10 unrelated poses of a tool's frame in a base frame.
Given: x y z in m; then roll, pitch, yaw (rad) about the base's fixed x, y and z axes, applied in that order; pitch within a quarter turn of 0, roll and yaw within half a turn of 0.
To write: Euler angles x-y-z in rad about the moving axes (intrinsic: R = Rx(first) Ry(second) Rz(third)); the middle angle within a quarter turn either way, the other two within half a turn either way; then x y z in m. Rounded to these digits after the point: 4 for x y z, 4 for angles.
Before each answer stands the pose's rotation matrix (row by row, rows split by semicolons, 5 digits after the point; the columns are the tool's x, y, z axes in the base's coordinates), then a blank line. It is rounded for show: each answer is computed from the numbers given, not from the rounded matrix.
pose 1, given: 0.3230 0.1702 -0.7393 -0.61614 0.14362 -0.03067
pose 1, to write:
0.98924 -0.05765 0.13447; -0.03035 0.81827 0.57404; -0.14313 -0.57194 0.80771

-0.6179 0.1349 0.0582 0.3230 0.1702 -0.7393
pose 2, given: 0.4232 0.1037 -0.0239 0.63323 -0.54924 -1.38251
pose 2, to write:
0.15965 0.73405 -0.66006; -0.83785 0.45434 0.30263; 0.52204 0.50472 0.68756

-0.4146 -0.7209 -1.3566 0.4232 0.1037 -0.0239
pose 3, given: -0.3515 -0.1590 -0.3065 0.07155 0.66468 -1.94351
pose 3, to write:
-0.28662 0.91290 -0.29061; -0.73307 -0.40428 -0.54696; -0.61681 0.05627 0.78510

0.6085 -0.2949 -1.8750 -0.3515 -0.1590 -0.3065
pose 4, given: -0.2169 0.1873 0.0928 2.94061 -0.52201 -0.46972
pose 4, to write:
0.77294 -0.53229 0.34531; -0.39235 -0.82869 -0.39916; 0.49862 0.17305 -0.84937

2.7023 0.3526 0.6031 -0.2169 0.1873 0.0928
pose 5, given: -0.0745 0.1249 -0.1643 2.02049 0.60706 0.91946
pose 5, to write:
0.49793 0.65715 0.56588; 0.65318 0.14503 -0.74318; -0.57046 0.73967 -0.35702

2.0186 0.6015 -0.9224 -0.0745 0.1249 -0.1643
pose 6, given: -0.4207 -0.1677 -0.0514 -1.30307 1.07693 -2.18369
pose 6, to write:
-0.27268 0.70485 0.65486; -0.38775 0.54241 -0.74528; -0.88051 -0.45715 0.12540

1.4041 0.7140 -1.9399 -0.4207 -0.1677 -0.0514
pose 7, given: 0.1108 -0.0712 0.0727 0.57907 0.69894 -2.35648
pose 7, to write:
-0.54146 0.34262 -0.76775; -0.54115 -0.84090 0.00639; -0.64341 0.41893 0.64072

-0.0100 -0.8753 -2.5774 0.1108 -0.0712 0.0727
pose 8, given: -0.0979 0.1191 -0.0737 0.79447 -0.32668 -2.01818
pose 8, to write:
-0.40973 0.73076 -0.54600; -0.85390 -0.09669 0.51138; 0.32090 0.67576 0.66361

-0.6566 -0.5776 -2.0818 -0.0979 0.1191 -0.0737
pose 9, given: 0.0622 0.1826 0.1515 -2.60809 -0.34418 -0.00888
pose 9, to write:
0.94132 0.16395 0.29504; -0.00836 -0.86252 0.50595; 0.33742 -0.47873 -0.81053

-2.5836 0.2995 -0.1724 0.0622 0.1826 0.1515
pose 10, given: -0.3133 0.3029 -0.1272 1.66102 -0.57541 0.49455
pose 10, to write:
0.73845 -0.43426 0.51586; 0.39820 -0.33654 -0.85333; 0.54418 0.83556 -0.07559

1.6592 0.5420 0.5316 -0.3133 0.3029 -0.1272
